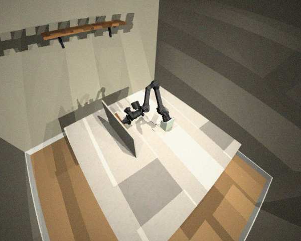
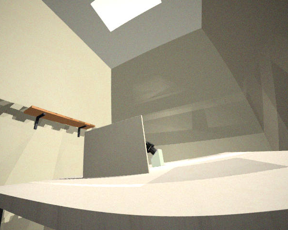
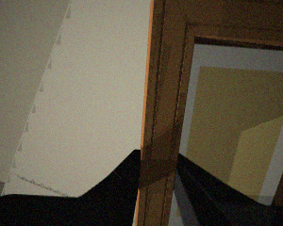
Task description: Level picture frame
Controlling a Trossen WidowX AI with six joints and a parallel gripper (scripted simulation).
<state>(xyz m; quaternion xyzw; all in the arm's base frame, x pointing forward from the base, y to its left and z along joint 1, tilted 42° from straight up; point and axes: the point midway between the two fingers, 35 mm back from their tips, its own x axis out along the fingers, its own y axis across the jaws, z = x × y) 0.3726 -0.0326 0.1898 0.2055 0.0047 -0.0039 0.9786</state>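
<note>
The wooden picture frame is 5 cm below my gripper tip and 2 cm to the right of it. Also, from my gripper tip: upright wall panel 7 cm below, 2 cm ahead.
</note>
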